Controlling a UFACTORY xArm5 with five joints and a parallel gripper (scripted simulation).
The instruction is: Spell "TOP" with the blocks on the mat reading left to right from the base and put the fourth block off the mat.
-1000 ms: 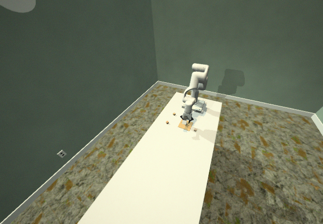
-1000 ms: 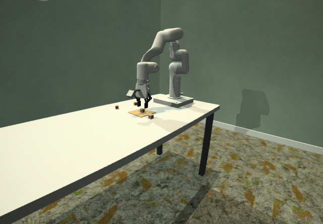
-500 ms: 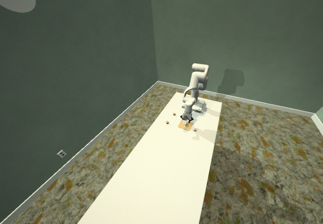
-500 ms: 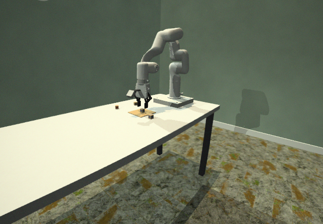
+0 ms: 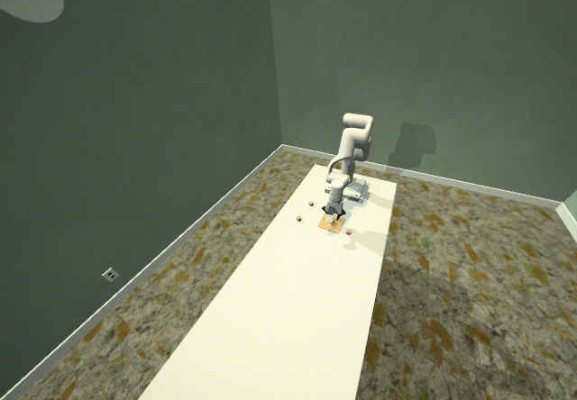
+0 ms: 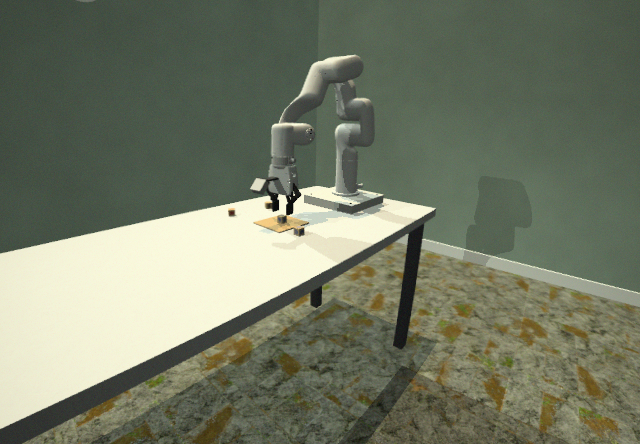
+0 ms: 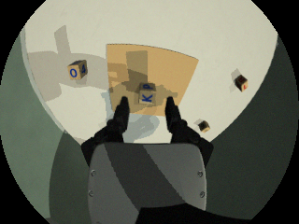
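Now: hand 10 mm short of the tan mat and 50 mm above it.
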